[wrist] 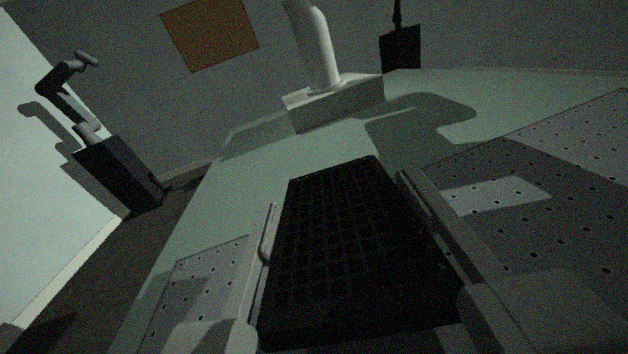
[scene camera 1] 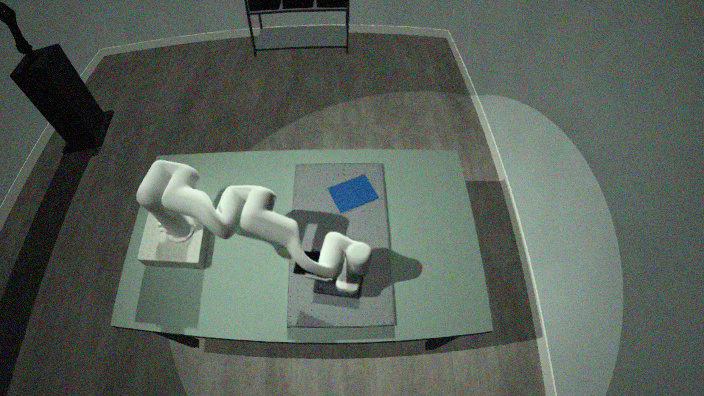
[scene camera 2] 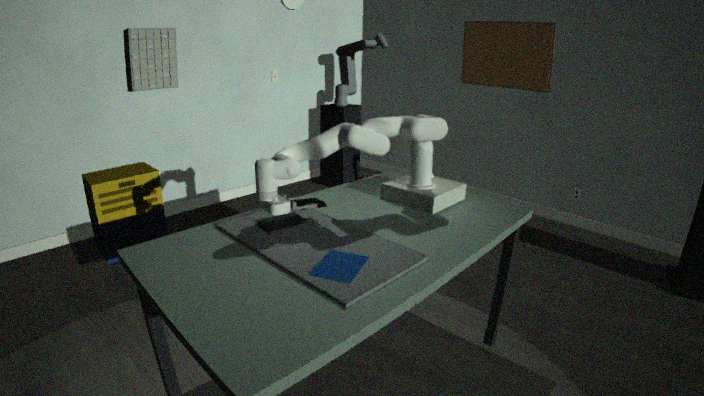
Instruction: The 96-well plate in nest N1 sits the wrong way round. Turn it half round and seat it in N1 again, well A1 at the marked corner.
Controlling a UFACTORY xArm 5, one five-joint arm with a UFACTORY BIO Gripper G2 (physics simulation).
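Observation:
Black 96-well plate [wrist: 351,260], seen.

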